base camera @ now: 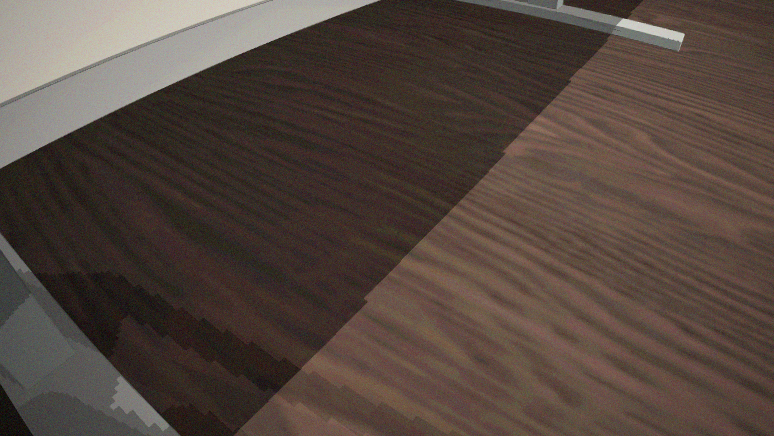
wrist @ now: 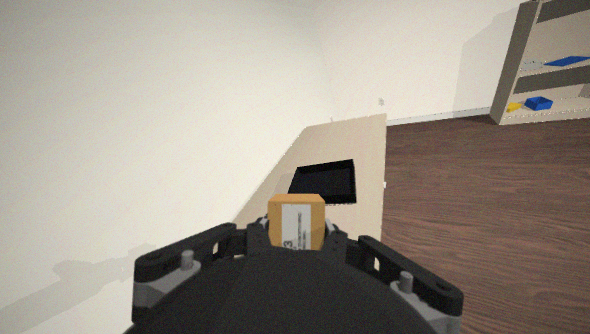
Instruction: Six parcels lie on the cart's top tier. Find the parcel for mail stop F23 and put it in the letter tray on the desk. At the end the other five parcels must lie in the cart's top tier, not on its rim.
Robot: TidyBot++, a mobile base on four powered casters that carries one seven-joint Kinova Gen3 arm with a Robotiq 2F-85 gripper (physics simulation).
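Frame: origin at the arm's base, x ahead, y left, z up, level; metres.
Where they show: gripper, fingertip midpoint: (wrist: 296, 225).
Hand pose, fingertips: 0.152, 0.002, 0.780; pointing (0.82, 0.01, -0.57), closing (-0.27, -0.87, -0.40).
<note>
Each offset is from my fingertips to the top centre of the thing, as dx, dy, dz. "spot": to the spot under its first point. Level surfaces: height alone.
My gripper (wrist: 296, 225) is shut on an orange-brown parcel @(+0.000, +0.000, +0.045) (wrist: 315, 225) in the wrist view. The parcel has a white label whose visible end reads "3"; the rest of the stop code is hidden by the gripper body. The black letter tray @(+0.532, -0.108, -0.394) (wrist: 327, 182) lies on the light wooden desk @(dz -0.457) (wrist: 345, 135), beyond the parcel in the picture. The parcel's top edge overlaps the tray's near edge in view; I cannot tell how high it is above the desk. The cart and the other five parcels do not show in these views.
A shelf unit (wrist: 511, 65) with a blue bin (wrist: 539, 103) and a yellow item (wrist: 513, 107) stands at the far right. A wall runs along the desk's left side. In the base view, a grey desk foot @(spot: +0.940, -0.677, -1.157) (base camera: 649, 35) is at the top right and a baseboard (base camera: 135, 75) at the upper left.
</note>
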